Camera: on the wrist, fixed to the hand. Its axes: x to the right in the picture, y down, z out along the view.
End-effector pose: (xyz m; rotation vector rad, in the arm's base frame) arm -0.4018 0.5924 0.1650 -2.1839 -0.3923 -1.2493
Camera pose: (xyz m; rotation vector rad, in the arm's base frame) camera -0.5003 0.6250 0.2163 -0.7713 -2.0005 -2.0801
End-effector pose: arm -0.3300 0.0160 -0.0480 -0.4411 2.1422 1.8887
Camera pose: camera -0.2855 -0.0606 -0.1224 -1.9197 1.4018 0.4009
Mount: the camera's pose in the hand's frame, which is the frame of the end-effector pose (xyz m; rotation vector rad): -0.0081 -0.0940 -0.0670 0.4499 0.5981 -1.5333
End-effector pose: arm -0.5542 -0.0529 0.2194 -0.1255 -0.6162 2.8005
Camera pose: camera -0.5141 0.0537 0.1987 -0.2415 0.1252 1.2297
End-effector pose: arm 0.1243 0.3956 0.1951 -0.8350 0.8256 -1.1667
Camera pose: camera 0.0232 0.3779 0.2486 -0.6662 0.1975 -2.9191
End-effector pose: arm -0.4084 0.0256 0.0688 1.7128 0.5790 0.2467
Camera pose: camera -0.4692 0.0906 -0.0051 1.1145 2.3025 -0.5352
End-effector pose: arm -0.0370 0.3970 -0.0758 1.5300 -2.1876 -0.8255
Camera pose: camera 0.0735 0.3636 -0.0835 3.0778 -0.4804 -0.0397
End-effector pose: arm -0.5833 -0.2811 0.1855 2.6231 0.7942 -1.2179
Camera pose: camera -0.5915 -0.1818 0.2443 -1.2643 -1.7215 0.3348
